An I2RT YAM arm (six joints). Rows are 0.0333 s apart.
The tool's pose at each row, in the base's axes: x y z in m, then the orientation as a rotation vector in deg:
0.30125 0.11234 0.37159 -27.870 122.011 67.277
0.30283 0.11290 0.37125 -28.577 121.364 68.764
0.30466 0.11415 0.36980 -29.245 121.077 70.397
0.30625 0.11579 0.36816 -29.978 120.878 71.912
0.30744 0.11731 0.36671 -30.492 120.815 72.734
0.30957 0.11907 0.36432 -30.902 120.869 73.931
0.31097 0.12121 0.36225 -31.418 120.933 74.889
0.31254 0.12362 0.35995 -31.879 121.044 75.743
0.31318 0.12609 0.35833 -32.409 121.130 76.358
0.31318 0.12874 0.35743 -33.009 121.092 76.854
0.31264 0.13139 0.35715 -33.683 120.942 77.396
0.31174 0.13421 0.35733 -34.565 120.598 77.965
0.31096 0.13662 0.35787 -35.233 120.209 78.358
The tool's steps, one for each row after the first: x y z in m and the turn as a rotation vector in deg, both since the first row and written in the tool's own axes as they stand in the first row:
-0.00091 -0.00085 0.00118 -1.360 0.063 -0.055
-0.00123 -0.00215 0.00346 -2.728 0.435 0.141
-0.00126 -0.00321 0.00606 -4.009 0.899 0.299
-0.00112 -0.00399 0.00834 -4.724 1.247 0.344
-0.00102 -0.00577 0.01153 -5.636 1.712 0.660
-0.00061 -0.00672 0.01466 -6.410 2.195 0.824
-0.00017 -0.00777 0.01816 -7.085 2.672 0.996
0.00046 -0.00782 0.02111 -7.622 3.116 1.019
0.00106 -0.00696 0.02371 -8.126 3.476 0.901
0.00162 -0.00541 0.02587 -8.707 3.795 0.718
0.00211 -0.00327 0.02787 -9.408 4.073 0.355
0.00227 -0.00121 0.02942 -9.944 4.180 0.010

